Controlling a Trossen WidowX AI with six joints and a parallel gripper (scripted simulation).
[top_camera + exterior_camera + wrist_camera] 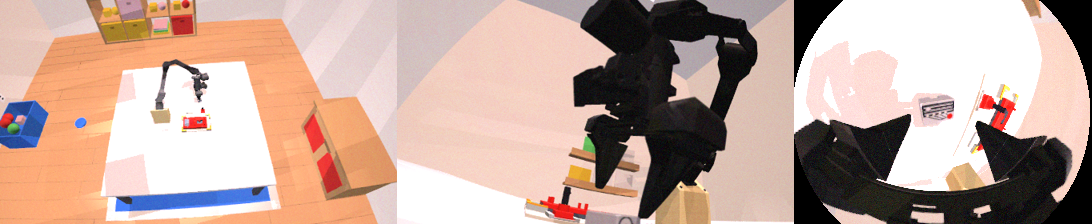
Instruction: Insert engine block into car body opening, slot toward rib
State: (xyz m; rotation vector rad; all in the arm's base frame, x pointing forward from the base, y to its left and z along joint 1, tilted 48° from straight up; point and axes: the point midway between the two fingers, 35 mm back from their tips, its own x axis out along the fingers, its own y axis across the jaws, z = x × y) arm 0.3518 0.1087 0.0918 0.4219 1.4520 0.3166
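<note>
Now: the grey engine block 1 cm ahead of my gripper tip and 3 cm below it.
</note>
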